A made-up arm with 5 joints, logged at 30 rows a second.
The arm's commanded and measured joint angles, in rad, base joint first. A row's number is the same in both.
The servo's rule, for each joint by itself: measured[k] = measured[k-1] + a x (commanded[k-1-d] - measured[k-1]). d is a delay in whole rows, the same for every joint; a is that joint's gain. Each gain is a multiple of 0.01, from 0.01 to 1. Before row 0 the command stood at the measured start. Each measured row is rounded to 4 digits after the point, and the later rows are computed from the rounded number. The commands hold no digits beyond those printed.
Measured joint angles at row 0:
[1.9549 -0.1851 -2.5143 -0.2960 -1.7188]
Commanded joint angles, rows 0 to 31:
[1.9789 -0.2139 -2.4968 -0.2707 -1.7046]
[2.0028 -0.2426 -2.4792 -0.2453 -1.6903]
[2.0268 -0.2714 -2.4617 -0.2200 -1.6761]
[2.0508 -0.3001 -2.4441 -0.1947 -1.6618]
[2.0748 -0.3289 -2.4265 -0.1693 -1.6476]
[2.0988 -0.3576 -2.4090 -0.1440 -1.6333]
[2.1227 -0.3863 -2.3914 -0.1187 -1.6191]
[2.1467 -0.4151 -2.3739 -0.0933 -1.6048]
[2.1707 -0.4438 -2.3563 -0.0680 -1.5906]
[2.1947 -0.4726 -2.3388 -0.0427 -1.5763]
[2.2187 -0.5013 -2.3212 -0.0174 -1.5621]
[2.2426 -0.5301 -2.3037 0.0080 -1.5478]
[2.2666 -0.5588 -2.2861 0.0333 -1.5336]
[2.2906 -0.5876 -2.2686 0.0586 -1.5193]
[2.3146 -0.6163 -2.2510 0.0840 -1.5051]
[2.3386 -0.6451 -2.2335 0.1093 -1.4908]
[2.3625 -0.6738 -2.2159 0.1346 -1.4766]
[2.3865 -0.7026 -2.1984 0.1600 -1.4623]
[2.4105 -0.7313 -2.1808 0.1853 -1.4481]
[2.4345 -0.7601 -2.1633 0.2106 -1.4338]
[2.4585 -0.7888 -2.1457 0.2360 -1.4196]
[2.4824 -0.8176 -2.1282 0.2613 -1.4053]
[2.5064 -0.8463 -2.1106 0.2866 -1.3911]
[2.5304 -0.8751 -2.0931 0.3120 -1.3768]
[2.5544 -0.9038 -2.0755 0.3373 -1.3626]
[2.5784 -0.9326 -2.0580 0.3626 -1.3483]
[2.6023 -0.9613 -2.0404 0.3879 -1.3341]
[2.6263 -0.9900 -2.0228 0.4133 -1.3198]
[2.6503 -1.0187 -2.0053 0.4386 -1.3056]
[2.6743 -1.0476 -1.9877 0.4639 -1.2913]
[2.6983 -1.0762 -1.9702 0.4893 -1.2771]
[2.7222 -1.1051 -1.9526 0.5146 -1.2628]
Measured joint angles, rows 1 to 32:
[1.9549 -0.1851 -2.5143 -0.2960 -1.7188]
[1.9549 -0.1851 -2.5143 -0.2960 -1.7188]
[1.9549 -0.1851 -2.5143 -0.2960 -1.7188]
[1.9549 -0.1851 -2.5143 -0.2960 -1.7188]
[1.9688 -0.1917 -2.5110 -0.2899 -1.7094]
[1.9885 -0.2034 -2.5050 -0.2792 -1.6968]
[2.0107 -0.2190 -2.4968 -0.2650 -1.6831]
[2.0340 -0.2377 -2.4868 -0.2481 -1.6690]
[2.0577 -0.2587 -2.4753 -0.2292 -1.6549]
[2.0815 -0.2814 -2.4627 -0.2088 -1.6406]
[2.1054 -0.3055 -2.4492 -0.1872 -1.6264]
[2.1294 -0.3307 -2.4349 -0.1647 -1.6121]
[2.1534 -0.3567 -2.4200 -0.1415 -1.5979]
[2.1774 -0.3834 -2.4046 -0.1178 -1.5836]
[2.2014 -0.4105 -2.3888 -0.0937 -1.5694]
[2.2253 -0.4380 -2.3726 -0.0693 -1.5551]
[2.2493 -0.4658 -2.3562 -0.0447 -1.5409]
[2.2733 -0.4938 -2.3396 -0.0199 -1.5266]
[2.2973 -0.5220 -2.3228 0.0050 -1.5124]
[2.3213 -0.5503 -2.3058 0.0300 -1.4981]
[2.3452 -0.5787 -2.2887 0.0551 -1.4839]
[2.3692 -0.6072 -2.2715 0.0803 -1.4696]
[2.3932 -0.6357 -2.2543 0.1055 -1.4554]
[2.4172 -0.6643 -2.2370 0.1307 -1.4411]
[2.4412 -0.6929 -2.2197 0.1560 -1.4269]
[2.4651 -0.7216 -2.2023 0.1813 -1.4126]
[2.4891 -0.7503 -2.1849 0.2066 -1.3984]
[2.5131 -0.7790 -2.1675 0.2319 -1.3841]
[2.5371 -0.8077 -2.1500 0.2572 -1.3699]
[2.5611 -0.8364 -2.1325 0.2825 -1.3556]
[2.5850 -0.8651 -2.1150 0.3078 -1.3414]
[2.6090 -0.8938 -2.0975 0.3331 -1.3271]
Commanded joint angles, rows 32 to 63:
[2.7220 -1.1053 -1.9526 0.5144 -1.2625]
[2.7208 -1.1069 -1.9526 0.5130 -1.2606]
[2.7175 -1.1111 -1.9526 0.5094 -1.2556]
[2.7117 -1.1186 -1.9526 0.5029 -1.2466]
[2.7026 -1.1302 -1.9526 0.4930 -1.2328]
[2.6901 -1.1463 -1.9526 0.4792 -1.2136]
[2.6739 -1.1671 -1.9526 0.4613 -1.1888]
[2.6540 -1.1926 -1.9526 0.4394 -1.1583]
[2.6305 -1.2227 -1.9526 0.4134 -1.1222]
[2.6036 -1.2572 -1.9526 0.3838 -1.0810]
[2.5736 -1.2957 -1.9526 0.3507 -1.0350]
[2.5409 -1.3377 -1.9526 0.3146 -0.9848]
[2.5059 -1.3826 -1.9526 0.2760 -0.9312]
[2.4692 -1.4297 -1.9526 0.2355 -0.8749]
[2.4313 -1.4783 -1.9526 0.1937 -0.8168]
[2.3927 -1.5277 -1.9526 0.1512 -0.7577]
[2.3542 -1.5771 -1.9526 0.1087 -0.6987]
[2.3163 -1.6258 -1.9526 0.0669 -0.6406]
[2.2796 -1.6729 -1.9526 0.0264 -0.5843]
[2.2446 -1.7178 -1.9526 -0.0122 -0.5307]
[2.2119 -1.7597 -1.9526 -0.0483 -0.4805]
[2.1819 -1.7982 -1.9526 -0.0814 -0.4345]
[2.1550 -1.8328 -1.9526 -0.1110 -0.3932]
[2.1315 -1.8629 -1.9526 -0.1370 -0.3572]
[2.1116 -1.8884 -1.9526 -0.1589 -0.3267]
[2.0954 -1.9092 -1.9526 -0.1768 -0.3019]
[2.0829 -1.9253 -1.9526 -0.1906 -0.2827]
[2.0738 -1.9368 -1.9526 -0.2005 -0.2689]
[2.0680 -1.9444 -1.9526 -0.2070 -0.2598]
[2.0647 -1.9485 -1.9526 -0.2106 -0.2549]
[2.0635 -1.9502 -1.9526 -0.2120 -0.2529]
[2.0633 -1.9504 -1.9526 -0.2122 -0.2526]
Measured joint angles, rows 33 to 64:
[2.6330 -0.9225 -2.0800 0.3584 -1.3129]
[2.6570 -0.9513 -2.0625 0.3837 -1.2986]
[2.6810 -0.9800 -2.0450 0.4090 -1.2844]
[2.7049 -1.0088 -2.0274 0.4343 -1.2701]
[2.7148 -1.0310 -2.0132 0.4535 -1.2651]
[2.7183 -1.0485 -2.0017 0.4678 -1.2621]
[2.7178 -1.0629 -1.9924 0.4778 -1.2578]
[2.7143 -1.0757 -1.9848 0.4838 -1.2504]
[2.7075 -1.0882 -1.9787 0.4860 -1.2388]
[2.6974 -1.1016 -1.9737 0.4844 -1.2222]
[2.6838 -1.1167 -1.9697 0.4789 -1.2002]
[2.6665 -1.1342 -1.9665 0.4694 -1.1725]
[2.6456 -1.1546 -1.9639 0.4560 -1.1393]
[2.6212 -1.1782 -1.9618 0.4387 -1.1008]
[2.5936 -1.2052 -1.9601 0.4176 -1.0574]
[2.5630 -1.2357 -1.9587 0.3929 -1.0095]
[2.5299 -1.2695 -1.9575 0.3648 -0.9578]
[2.4947 -1.3063 -1.9566 0.3338 -0.9031]
[2.4579 -1.3459 -1.9558 0.3002 -0.8461]
[2.4201 -1.3877 -1.9552 0.2644 -0.7878]
[2.3819 -1.4313 -1.9547 0.2270 -0.7290]
[2.3439 -1.4760 -1.9543 0.1886 -0.6707]
[2.3066 -1.5213 -1.9540 0.1497 -0.6137]
[2.2706 -1.5665 -1.9537 0.1108 -0.5589]
[2.2366 -1.6109 -1.9535 0.0726 -0.5072]
[2.2049 -1.6540 -1.9533 0.0356 -0.4592]
[2.1760 -1.6951 -1.9532 0.0004 -0.4156]
[2.1502 -1.7337 -1.9531 -0.0326 -0.3771]
[2.1278 -1.7693 -1.9530 -0.0629 -0.3438]
[2.1090 -1.8015 -1.9529 -0.0902 -0.3161]
[2.0939 -1.8300 -1.9528 -0.1143 -0.2941]
[2.0822 -1.8546 -1.9528 -0.1350 -0.2775]

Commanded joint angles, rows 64 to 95:
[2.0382 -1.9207 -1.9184 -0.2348 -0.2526]
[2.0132 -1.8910 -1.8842 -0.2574 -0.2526]
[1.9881 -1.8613 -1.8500 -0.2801 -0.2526]
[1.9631 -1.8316 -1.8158 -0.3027 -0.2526]
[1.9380 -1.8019 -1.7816 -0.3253 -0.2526]
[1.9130 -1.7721 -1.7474 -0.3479 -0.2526]
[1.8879 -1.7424 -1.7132 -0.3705 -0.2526]
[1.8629 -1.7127 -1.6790 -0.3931 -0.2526]
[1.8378 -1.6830 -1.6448 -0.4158 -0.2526]
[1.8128 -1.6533 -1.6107 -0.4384 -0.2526]
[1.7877 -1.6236 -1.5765 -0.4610 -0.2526]
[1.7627 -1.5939 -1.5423 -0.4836 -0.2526]
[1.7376 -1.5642 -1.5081 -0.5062 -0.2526]
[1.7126 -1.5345 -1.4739 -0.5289 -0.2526]
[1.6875 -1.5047 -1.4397 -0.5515 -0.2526]
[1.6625 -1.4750 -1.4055 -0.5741 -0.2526]
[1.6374 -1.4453 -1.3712 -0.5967 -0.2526]
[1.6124 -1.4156 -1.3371 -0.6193 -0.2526]
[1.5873 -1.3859 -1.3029 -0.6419 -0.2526]
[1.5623 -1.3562 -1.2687 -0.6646 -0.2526]
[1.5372 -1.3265 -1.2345 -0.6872 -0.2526]
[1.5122 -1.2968 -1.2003 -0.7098 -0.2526]
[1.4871 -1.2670 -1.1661 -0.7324 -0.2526]
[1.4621 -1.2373 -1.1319 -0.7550 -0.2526]
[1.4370 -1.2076 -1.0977 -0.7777 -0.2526]
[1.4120 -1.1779 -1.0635 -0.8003 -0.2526]
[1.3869 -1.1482 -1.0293 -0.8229 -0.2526]
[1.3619 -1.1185 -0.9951 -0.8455 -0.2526]
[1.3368 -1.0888 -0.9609 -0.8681 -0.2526]
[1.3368 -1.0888 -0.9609 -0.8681 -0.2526]
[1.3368 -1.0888 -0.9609 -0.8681 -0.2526]
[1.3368 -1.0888 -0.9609 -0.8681 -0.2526]
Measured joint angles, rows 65 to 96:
[2.0740 -1.8753 -1.9528 -0.1523 -0.2658]
[2.0686 -1.8921 -1.9528 -0.1663 -0.2586]
[2.0656 -1.9055 -1.9528 -0.1773 -0.2548]
[2.0643 -1.9158 -1.9528 -0.1857 -0.2533]
[2.0492 -1.9169 -1.9463 -0.1975 -0.2528]
[2.0283 -1.9109 -1.9345 -0.2119 -0.2527]
[2.0050 -1.8995 -1.9184 -0.2283 -0.2526]
[1.9807 -1.8839 -1.8989 -0.2462 -0.2526]
[1.9559 -1.8650 -1.8766 -0.2652 -0.2526]
[1.9310 -1.8436 -1.8521 -0.2850 -0.2526]
[1.9060 -1.8203 -1.8257 -0.3055 -0.2526]
[1.8810 -1.7956 -1.7978 -0.3265 -0.2526]
[1.8559 -1.7697 -1.7687 -0.3479 -0.2526]
[1.8309 -1.7429 -1.7387 -0.3696 -0.2526]
[1.8058 -1.7155 -1.7079 -0.3915 -0.2526]
[1.7808 -1.6875 -1.6764 -0.4136 -0.2526]
[1.7557 -1.6591 -1.6444 -0.4358 -0.2526]
[1.7307 -1.6304 -1.6120 -0.4581 -0.2526]
[1.7056 -1.6015 -1.5793 -0.4805 -0.2526]
[1.6806 -1.5724 -1.5463 -0.5030 -0.2526]
[1.6555 -1.5432 -1.5130 -0.5255 -0.2526]
[1.6305 -1.5139 -1.4796 -0.5480 -0.2526]
[1.6054 -1.4845 -1.4460 -0.5705 -0.2526]
[1.5804 -1.4550 -1.4123 -0.5931 -0.2526]
[1.5553 -1.4254 -1.3785 -0.6157 -0.2526]
[1.5303 -1.3958 -1.3446 -0.6383 -0.2526]
[1.5052 -1.3662 -1.3107 -0.6609 -0.2526]
[1.4802 -1.3366 -1.2767 -0.6835 -0.2526]
[1.4551 -1.3069 -1.2427 -0.7061 -0.2526]
[1.4301 -1.2772 -1.2087 -0.7287 -0.2526]
[1.4050 -1.2475 -1.1746 -0.7513 -0.2526]
[1.3800 -1.2178 -1.1405 -0.7739 -0.2526]

